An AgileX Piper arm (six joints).
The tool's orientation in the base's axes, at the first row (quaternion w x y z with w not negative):
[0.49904 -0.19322 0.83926 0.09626]
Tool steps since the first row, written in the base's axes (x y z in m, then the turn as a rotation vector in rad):
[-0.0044 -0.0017 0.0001 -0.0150 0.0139 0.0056]
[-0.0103 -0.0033 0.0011 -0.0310 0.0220 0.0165]
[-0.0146 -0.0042 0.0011 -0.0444 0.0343 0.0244]
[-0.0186 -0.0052 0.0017 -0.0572 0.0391 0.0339]
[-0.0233 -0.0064 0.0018 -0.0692 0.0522 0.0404]
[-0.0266 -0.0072 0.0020 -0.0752 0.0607 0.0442]
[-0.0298 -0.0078 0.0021 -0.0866 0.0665 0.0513]
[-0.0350 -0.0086 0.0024 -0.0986 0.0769 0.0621]
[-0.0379 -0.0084 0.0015 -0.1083 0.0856 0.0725]
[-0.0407 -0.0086 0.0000 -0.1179 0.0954 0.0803]
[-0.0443 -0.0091 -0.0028 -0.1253 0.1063 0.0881]
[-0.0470 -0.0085 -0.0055 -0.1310 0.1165 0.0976]
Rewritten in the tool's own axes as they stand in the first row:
[0.0022 0.0003 -0.0042 -0.0017 0.0187 -0.0098]
[0.0042 0.0013 -0.0099 -0.0062 0.0325 -0.0250]
[0.0062 0.0023 -0.0137 -0.0102 0.0490 -0.0352]
[0.0076 0.0031 -0.0176 -0.0141 0.0584 -0.0483]
[0.0098 0.0039 -0.0218 -0.0177 0.0752 -0.0564]
[0.0113 0.0046 -0.0248 -0.0204 0.0853 -0.0600]
[0.0127 0.0054 -0.0276 -0.0231 0.0951 -0.0705]
[0.0148 0.0068 -0.0322 -0.0298 0.1092 -0.0817]
[0.0168 0.0083 -0.0340 -0.0367 0.1209 -0.0914]
[0.0194 0.0093 -0.0356 -0.0417 0.1336 -0.0994]
[0.0235 0.0105 -0.0373 -0.0478 0.1463 -0.1052]
[0.0268 0.0122 -0.0380 -0.0560 0.1577 -0.1107]

